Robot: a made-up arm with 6 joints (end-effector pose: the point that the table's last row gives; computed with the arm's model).
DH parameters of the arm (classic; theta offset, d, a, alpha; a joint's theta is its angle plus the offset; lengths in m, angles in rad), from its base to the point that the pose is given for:
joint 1: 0 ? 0 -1.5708
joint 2: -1.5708 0 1.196 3.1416
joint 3: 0 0 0 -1.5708
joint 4: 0 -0.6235 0 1.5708
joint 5: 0 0.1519 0 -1.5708
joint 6: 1.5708 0 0 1.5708
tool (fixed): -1.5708 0 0 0
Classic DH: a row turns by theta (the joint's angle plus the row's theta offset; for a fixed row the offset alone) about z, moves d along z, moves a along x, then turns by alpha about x.
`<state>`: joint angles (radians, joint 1 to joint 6).
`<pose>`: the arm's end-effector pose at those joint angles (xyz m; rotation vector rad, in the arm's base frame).
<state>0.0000 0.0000 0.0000 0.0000 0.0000 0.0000</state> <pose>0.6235 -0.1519 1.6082 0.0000 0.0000 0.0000</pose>
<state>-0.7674 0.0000 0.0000 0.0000 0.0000 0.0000</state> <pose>0.3433 -0.5422 1.6082 0.0000 0.0000 -0.7674</pose>
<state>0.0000 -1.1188 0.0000 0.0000 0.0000 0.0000</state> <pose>-0.8036 -0.1519 1.4955 0.0000 -1.1188 0.0000</pose>
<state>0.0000 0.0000 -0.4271 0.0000 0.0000 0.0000</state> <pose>0.5675 -0.1519 1.3499 0.0000 0.4271 0.0000</pose>
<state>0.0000 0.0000 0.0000 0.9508 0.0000 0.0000</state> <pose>0.6235 -0.0883 1.7318 -0.9508 0.0000 0.0000</pose>
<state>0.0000 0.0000 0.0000 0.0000 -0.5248 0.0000</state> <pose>0.6235 -0.1519 1.6082 0.0000 0.5248 0.0000</pose>
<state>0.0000 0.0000 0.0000 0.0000 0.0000 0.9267</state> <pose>0.6235 -0.1519 1.6082 -0.9267 0.0000 0.0000</pose>
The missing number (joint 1, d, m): 0.4122
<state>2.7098 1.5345 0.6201 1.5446 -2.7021 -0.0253</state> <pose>-1.5387 0.7134 0.0543 -1.8518 -0.6789 -0.6698</pose>
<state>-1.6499 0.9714 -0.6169 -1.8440 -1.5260 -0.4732</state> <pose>-0.0248 -0.8310 0.4661 -2.6065 0.4795 -0.0513</pose>
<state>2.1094 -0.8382 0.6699 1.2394 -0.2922 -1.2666</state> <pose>0.5520 -0.8275 1.8434 1.5120 -0.5610 1.5053</pose>
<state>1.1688 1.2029 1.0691 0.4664 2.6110 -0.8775</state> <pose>0.8068 1.5510 0.8269 -1.4546 1.6896 -2.0005</pose>
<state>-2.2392 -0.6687 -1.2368 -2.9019 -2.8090 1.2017</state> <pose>0.2616 0.0932 0.9848 -0.4414 -1.0744 0.3003</pose>
